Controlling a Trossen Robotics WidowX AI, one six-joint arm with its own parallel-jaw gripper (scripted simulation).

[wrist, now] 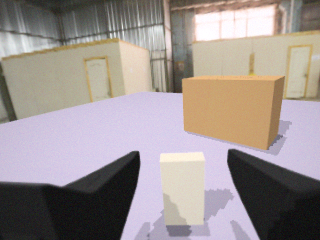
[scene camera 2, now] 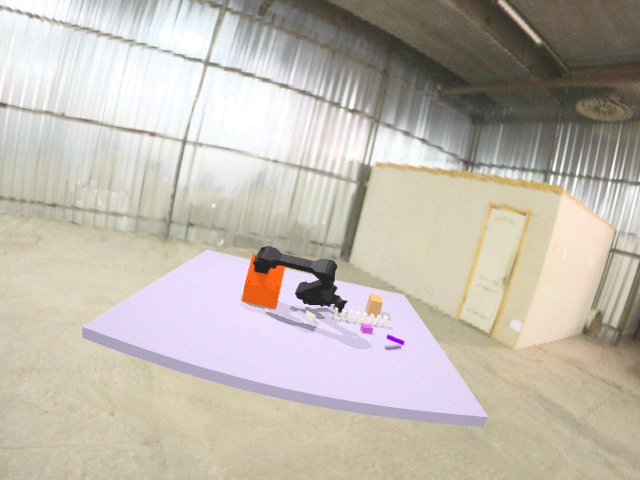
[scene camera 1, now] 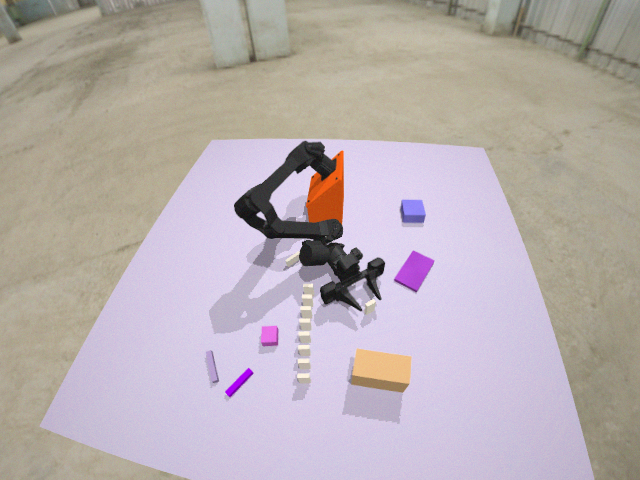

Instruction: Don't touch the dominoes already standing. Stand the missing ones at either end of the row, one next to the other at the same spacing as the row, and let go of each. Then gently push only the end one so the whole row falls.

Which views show the purple slab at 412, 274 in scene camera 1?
Scene camera 1 only.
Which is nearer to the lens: the cream domino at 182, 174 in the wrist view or the tan box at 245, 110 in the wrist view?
The cream domino.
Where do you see a tan box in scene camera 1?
379, 370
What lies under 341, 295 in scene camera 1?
My gripper.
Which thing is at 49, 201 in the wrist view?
My gripper.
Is my gripper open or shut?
Open.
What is my gripper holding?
Nothing.
